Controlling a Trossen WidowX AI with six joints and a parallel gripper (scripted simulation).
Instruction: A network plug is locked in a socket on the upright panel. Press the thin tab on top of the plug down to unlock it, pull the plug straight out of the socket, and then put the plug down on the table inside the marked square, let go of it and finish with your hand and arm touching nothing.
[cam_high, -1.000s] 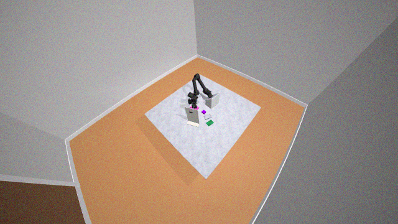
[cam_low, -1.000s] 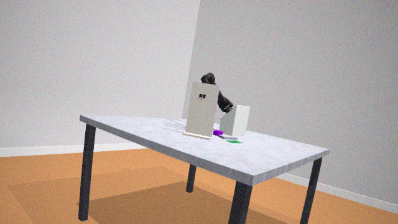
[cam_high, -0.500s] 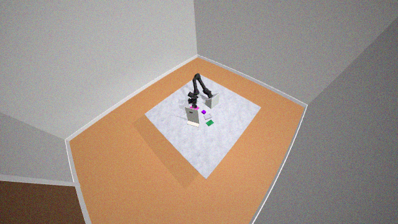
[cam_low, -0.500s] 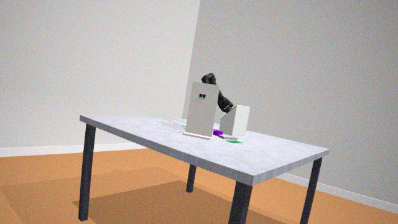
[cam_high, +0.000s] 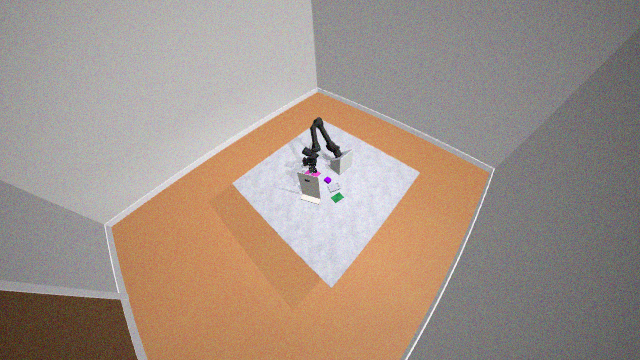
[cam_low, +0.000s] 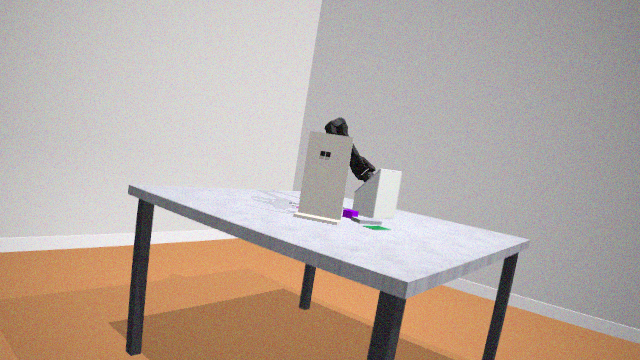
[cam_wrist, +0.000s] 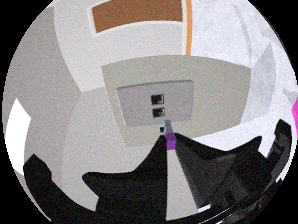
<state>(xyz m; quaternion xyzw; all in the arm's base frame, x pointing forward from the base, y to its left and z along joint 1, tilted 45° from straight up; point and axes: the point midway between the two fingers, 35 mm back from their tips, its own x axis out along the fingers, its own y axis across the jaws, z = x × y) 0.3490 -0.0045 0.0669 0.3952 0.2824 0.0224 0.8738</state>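
My gripper tip is 24 cm above the magenta patch, 13 cm past it and 12 cm to the left of it. Also, from my gripper tip: grey panel 10 cm below, 8 cm ahead, 3 cm to the left; purple plug 1 cm ahead.
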